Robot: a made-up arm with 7 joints. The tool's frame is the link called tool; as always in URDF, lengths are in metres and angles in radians.
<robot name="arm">
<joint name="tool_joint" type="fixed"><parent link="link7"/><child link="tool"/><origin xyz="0 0 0" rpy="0 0 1.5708"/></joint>
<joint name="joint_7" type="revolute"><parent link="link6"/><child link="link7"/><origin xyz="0 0.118 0" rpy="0 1.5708 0"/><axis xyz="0 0 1"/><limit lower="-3.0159" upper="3.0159" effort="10" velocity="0.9"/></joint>
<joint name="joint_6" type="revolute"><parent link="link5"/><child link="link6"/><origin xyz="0 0 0" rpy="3.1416 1.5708 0"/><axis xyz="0 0 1"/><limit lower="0.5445" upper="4.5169" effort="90" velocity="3"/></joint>
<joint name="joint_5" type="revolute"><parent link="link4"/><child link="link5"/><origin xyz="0.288 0.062 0" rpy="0 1.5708 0"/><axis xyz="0 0 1"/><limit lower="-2.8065" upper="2.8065" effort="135" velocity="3.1"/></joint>
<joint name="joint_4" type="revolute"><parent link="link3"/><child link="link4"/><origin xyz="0 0.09 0" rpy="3.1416 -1.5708 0"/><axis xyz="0 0 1"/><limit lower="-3.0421" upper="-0.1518" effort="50" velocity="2.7"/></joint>
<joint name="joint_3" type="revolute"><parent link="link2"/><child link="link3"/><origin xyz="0 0.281 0" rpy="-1.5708 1.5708 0"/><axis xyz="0 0 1"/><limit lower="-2.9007" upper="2.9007" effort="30" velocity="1.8"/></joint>
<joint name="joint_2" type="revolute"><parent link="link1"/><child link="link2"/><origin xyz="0 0 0" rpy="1.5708 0 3.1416"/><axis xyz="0 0 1"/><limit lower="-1.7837" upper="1.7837" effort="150" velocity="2.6"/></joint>
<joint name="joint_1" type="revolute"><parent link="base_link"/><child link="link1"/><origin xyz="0 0 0.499" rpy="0 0 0"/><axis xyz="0 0 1"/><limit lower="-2.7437" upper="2.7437" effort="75" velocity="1.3"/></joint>
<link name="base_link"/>
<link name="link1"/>
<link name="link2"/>
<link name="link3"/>
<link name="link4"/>
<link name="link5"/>
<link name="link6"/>
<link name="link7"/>
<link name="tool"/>
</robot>
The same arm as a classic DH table. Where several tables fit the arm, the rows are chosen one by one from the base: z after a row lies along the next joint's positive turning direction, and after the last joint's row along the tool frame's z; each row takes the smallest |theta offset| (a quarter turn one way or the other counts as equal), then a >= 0, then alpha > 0; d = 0 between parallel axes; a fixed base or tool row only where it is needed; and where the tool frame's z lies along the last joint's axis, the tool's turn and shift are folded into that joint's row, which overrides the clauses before.
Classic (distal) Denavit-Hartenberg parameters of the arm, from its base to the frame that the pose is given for. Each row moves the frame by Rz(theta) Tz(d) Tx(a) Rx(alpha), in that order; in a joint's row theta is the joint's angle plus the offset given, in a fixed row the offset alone. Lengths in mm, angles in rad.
joint_1: theta0 0  d 499  a 0  alpha -1.5708
joint_2: theta0 0  d 0  a 0  alpha 1.5708
joint_3: theta0 0  d 281  a 90  alpha 1.5708
joint_4: theta0 0  d 0  a -62  alpha -1.5708
joint_5: theta0 0  d 288  a 0  alpha 1.5708
joint_6: theta0 0  d 0  a 118  alpha 1.5708
joint_7: theta0 0  d 0  a 0  alpha 0
Joint limits (rad, base to tool): -2.7437..2.7437 -1.7837..1.7837 -2.9007..2.9007 -3.0421..-0.1518 -2.8065..2.8065 0.5445..4.5169 -3.0159..3.0159

